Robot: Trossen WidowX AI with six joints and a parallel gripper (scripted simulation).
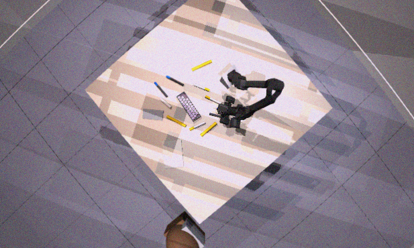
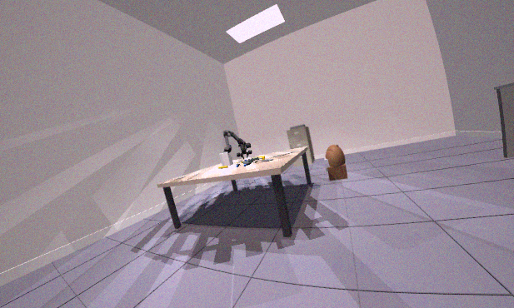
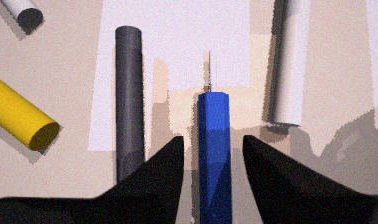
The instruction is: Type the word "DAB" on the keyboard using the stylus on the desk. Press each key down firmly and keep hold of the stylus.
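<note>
My gripper tip is 1 cm short of the blue stylus, 1 cm to the left of it and 1 cm above it. Round my gripper tip: white sheet: 46 cm ahead, 5 cm to the left, 2 cm below; then D key: 19 cm ahead, 7 cm to the right, 1 cm below; then yellow marker: 15 cm ahead, 6 cm to the left, 1 cm below.
</note>
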